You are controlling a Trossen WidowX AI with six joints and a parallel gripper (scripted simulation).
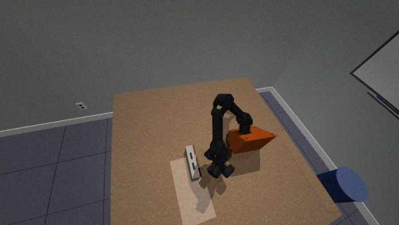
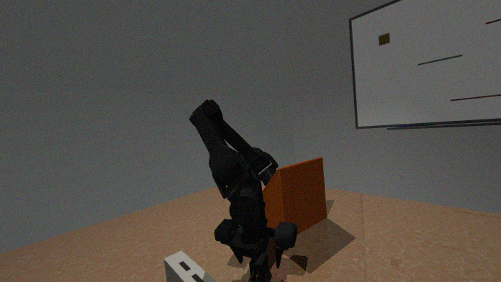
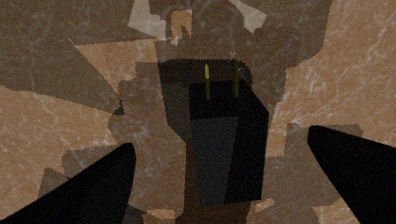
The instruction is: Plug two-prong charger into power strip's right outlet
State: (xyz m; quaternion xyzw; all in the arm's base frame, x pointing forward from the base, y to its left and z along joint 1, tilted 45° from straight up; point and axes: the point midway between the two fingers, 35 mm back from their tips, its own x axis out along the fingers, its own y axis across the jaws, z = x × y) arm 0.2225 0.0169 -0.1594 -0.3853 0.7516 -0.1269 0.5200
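My gripper tip is now 1 cm short of the black two-prong charger and 1 cm to the right of it.
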